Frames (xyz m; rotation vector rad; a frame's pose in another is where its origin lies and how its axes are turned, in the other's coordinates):
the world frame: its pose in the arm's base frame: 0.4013 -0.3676 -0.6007 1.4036 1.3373 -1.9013
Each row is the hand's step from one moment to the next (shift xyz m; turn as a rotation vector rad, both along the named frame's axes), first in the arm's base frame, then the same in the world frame.
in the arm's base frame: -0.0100 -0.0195 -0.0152 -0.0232 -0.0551 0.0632
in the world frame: 0.0138 0.0077 0.0215 -0.0581 -0.0215 0.0610
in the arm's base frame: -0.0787 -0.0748 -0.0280 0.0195 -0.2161 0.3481
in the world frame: 0.0418 -0.0151 0.1029 -0.3619 -0.0432 0.1881
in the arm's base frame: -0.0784 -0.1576 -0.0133 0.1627 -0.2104 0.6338
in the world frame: 0.0122 0.0156 0.1754 -0.6738 -0.0618 0.1208
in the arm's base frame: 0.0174 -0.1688 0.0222 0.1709 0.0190 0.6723
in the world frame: -0.0601 0.0791 0.1394 -0.6664 -0.1752 -0.0824
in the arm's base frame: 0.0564 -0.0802 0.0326 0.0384 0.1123 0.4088
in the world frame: -0.0675 0.0651 0.0433 -0.3592 -0.2024 -0.1060
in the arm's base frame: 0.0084 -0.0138 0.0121 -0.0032 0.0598 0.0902
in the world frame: -0.0169 0.0073 0.0083 -0.0677 -0.0694 -0.0483
